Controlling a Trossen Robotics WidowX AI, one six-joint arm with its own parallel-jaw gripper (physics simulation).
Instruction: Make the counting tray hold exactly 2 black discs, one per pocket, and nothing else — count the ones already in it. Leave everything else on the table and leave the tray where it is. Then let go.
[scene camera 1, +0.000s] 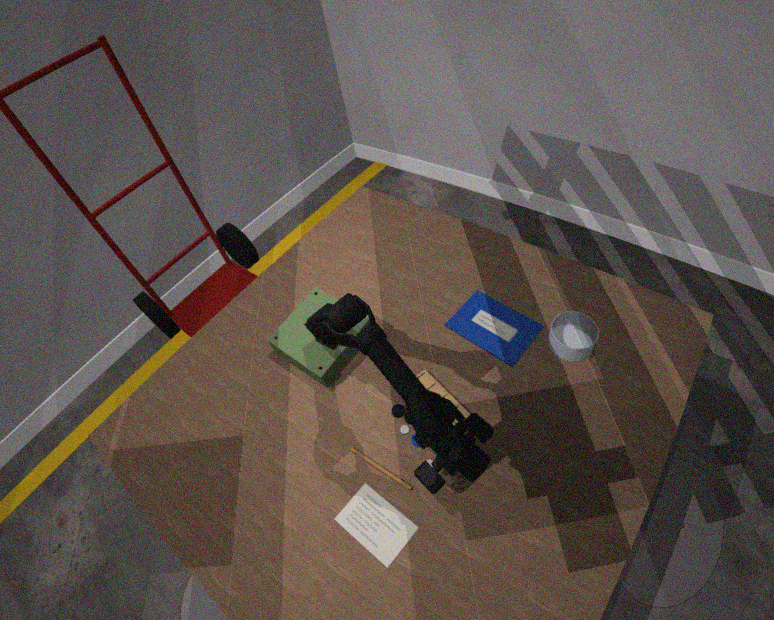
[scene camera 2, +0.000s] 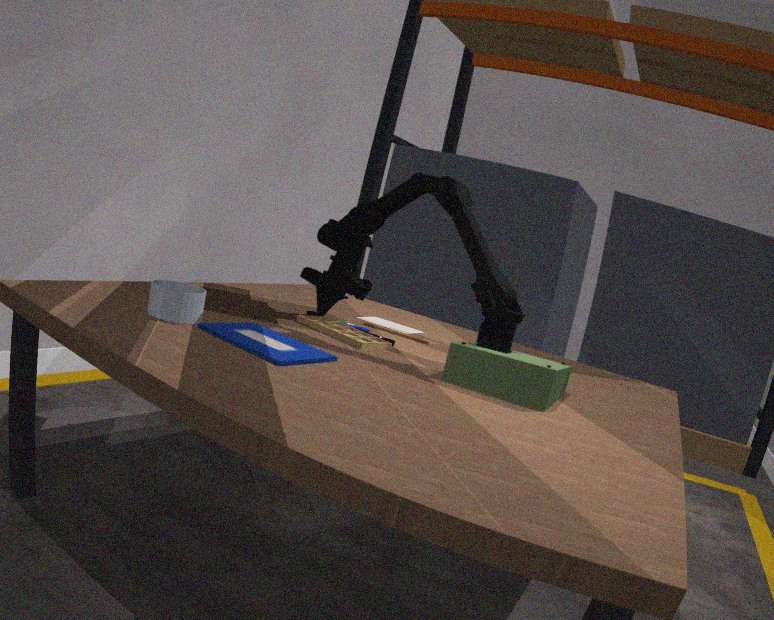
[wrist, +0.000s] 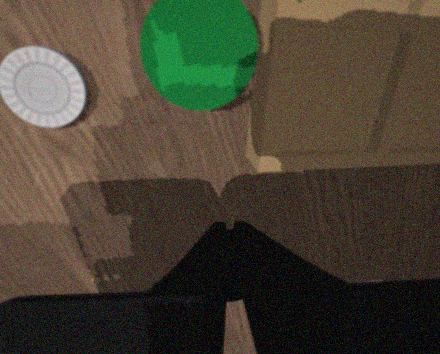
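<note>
The tan pocketed tray (scene camera 1: 452, 399) (scene camera 2: 361, 344) (wrist: 270, 165) lies partly under the arm; most pockets are hidden, so I cannot count its black discs. My gripper (scene camera 2: 317, 312) (wrist: 229, 232) is shut low over the table, just outside the tray's corner, its fingertips nearly touching. I see no disc gripped; anything directly beneath the dark fingers is hidden in the wrist view. One black disc (scene camera 1: 398, 410) lies outside the tray, towards the arm's base. A green disc (wrist: 200, 50) lies beside the tray wall. A white ridged disc (scene camera 1: 404, 429) (wrist: 42, 86) and a blue disc (scene camera 1: 415, 439) lie nearby.
A thin wooden stick (scene camera 1: 381, 468) and a printed sheet (scene camera 1: 376, 525) (scene camera 2: 389, 324) lie beyond the discs. A blue folder (scene camera 1: 465, 319) (scene camera 2: 303, 353) and a clear round bowl (scene camera 1: 573, 335) (scene camera 2: 176, 302) are on the tray's other side. The arm stands on a green base block (scene camera 1: 300, 342) (scene camera 2: 497, 377).
</note>
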